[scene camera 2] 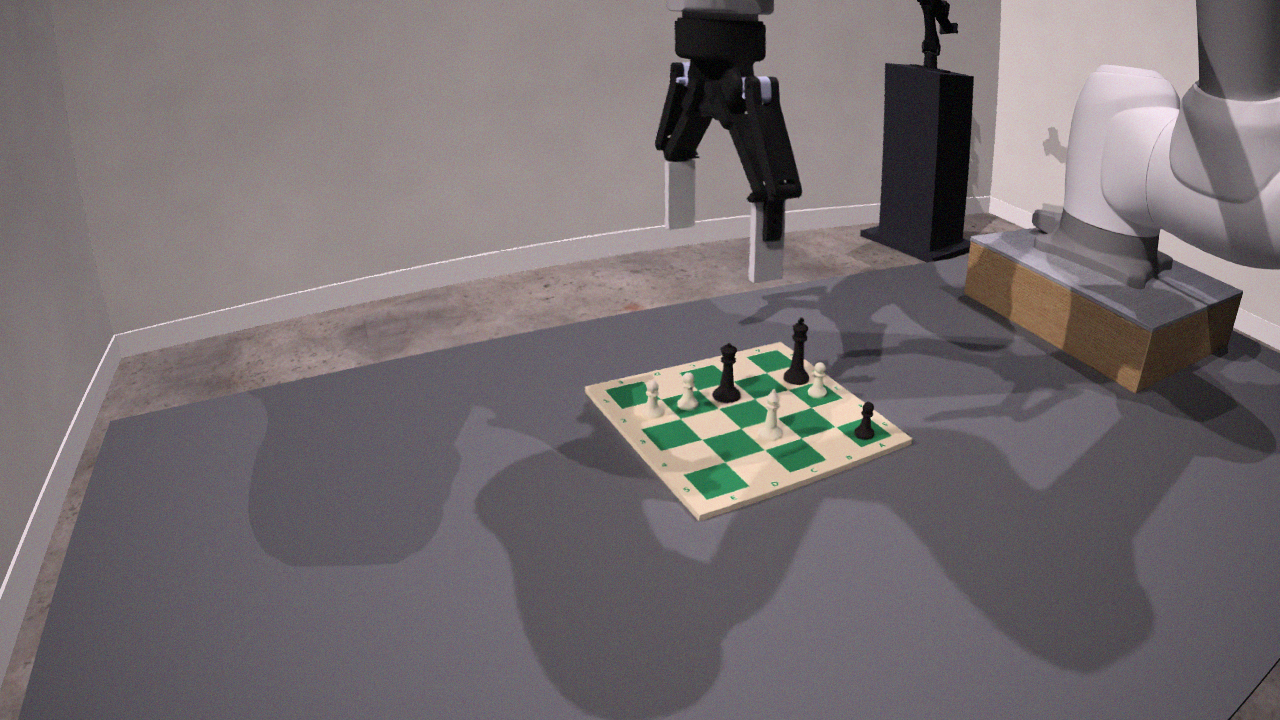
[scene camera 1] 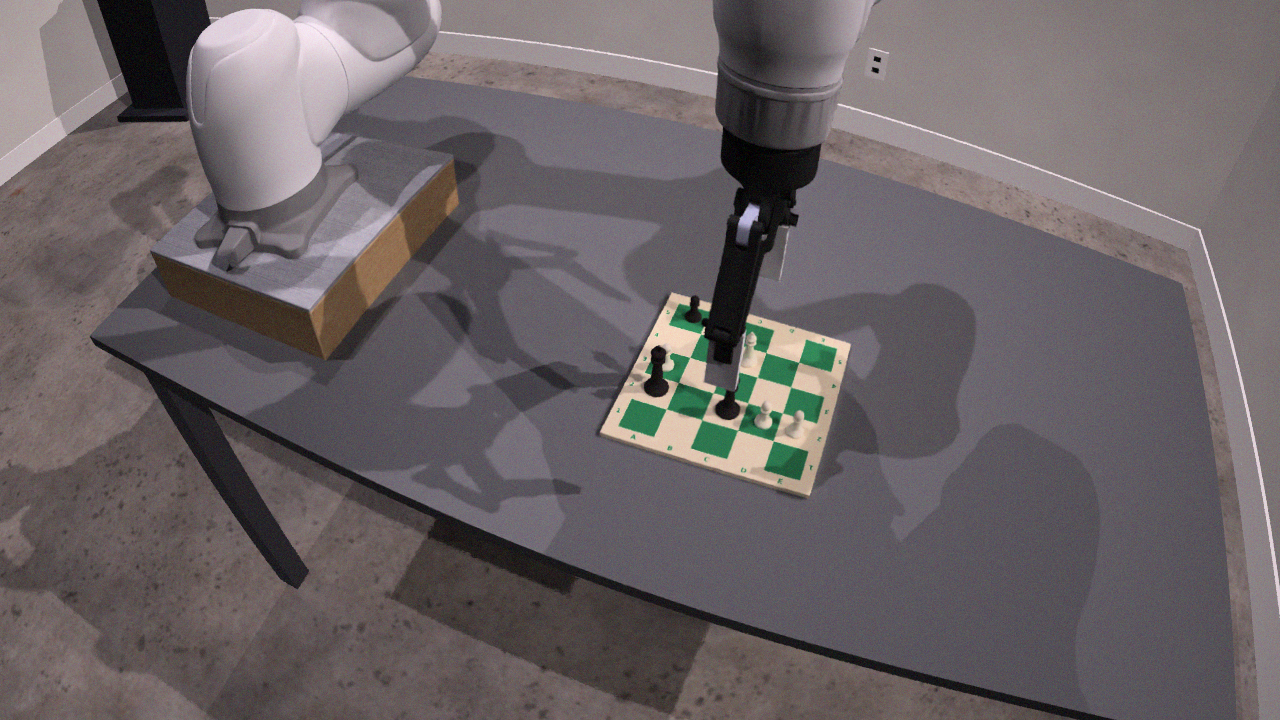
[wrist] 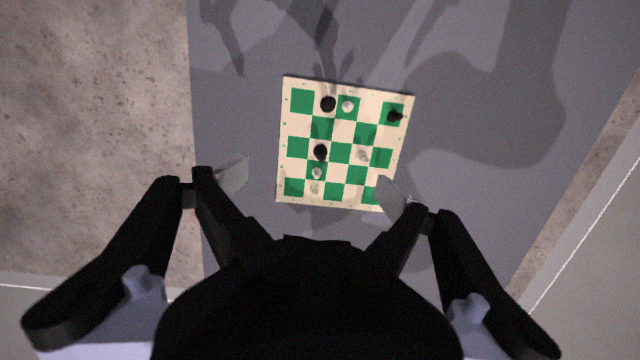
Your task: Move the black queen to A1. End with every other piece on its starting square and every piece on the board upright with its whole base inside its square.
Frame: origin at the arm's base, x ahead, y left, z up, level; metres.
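Seen in the pictures: gripper, fingertip midpoint: (scene camera 2: 719, 250) (scene camera 1: 745, 325) (wrist: 313, 177); arm's base, link origin: (scene camera 2: 1105, 257) (scene camera 1: 277, 209).
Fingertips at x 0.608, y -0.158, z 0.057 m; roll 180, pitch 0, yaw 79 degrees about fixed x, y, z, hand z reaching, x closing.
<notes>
Offsets run from my fingertips to a thing's top centre.
The black queen @[dy +0.013, dx -0.004, dz -0.083 m] (scene camera 1: 727, 409) (scene camera 2: 727, 376) (wrist: 320, 151) stands upright on C2; a finger hides its top in scene camera 1. A1 (scene camera 1: 642, 418) (scene camera 2: 771, 360) (wrist: 302, 101) is a bare green corner square. The taller black king @[dy +0.028, dx -0.080, dz -0.073 m] (scene camera 1: 657, 371) (scene camera 2: 797, 353) (wrist: 327, 104) stands on A2. The chessboard (scene camera 1: 615, 427) (scene camera 2: 699, 514) (wrist: 280, 197) also bears a white pawn @[dy +0.061, dx -0.076, dz -0.105 m] (scene camera 2: 818, 380) on A3, a black pawn @[dy +0.139, dx -0.057, dz -0.105 m] (scene camera 1: 693, 310) (scene camera 2: 864, 421) on A5, and a white bishop @[dy +0.086, dx +0.010, dz -0.093 m] (scene camera 2: 771, 419) on C4. My gripper (scene camera 1: 748, 331) (scene camera 2: 721, 252) (wrist: 313, 177) is open and empty, high above the board.
White pawns stand on D2 @[dy +0.004, dx +0.034, dz -0.105 m] (scene camera 1: 763, 414) (scene camera 2: 687, 392) and E2 @[dy -0.002, dx +0.069, dz -0.105 m] (scene camera 1: 795, 424) (scene camera 2: 652, 399), beside the queen's square. The arm's base stands on a wooden block (scene camera 1: 384, 259) (scene camera 2: 1065, 313) on the grey table. A black pedestal (scene camera 2: 924, 161) stands beyond the table.
</notes>
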